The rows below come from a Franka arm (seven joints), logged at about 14 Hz.
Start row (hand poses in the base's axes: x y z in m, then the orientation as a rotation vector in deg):
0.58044 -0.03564 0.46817 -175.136 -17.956 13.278
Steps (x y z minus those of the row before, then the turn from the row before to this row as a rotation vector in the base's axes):
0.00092 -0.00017 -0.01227 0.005 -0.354 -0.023
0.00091 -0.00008 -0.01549 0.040 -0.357 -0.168
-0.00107 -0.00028 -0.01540 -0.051 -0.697 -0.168
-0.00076 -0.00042 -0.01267 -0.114 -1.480 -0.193
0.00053 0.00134 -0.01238 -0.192 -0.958 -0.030
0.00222 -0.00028 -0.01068 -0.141 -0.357 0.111
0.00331 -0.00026 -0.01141 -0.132 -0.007 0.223
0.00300 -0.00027 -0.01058 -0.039 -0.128 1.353
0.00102 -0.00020 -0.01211 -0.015 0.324 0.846
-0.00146 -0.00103 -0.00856 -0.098 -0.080 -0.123
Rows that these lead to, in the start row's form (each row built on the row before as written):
0.58136 -0.03581 0.45590 -175.207 -17.941 12.737
0.58227 -0.03589 0.44041 -175.255 -17.703 12.176
0.58120 -0.03617 0.42501 -175.457 -17.483 11.116
0.58044 -0.03659 0.41234 -175.856 -17.264 8.870
0.58097 -0.03525 0.39996 -176.206 -17.269 7.439
0.58319 -0.03553 0.38928 -176.389 -17.461 6.922
0.58650 -0.03579 0.37787 -176.495 -17.810 6.945
0.58950 -0.03606 0.36729 -176.382 -19.906 6.803
0.59052 -0.03626 0.35518 -176.221 -21.198 7.332
0.58906 -0.03729 0.34662 -176.350 -21.017 7.227

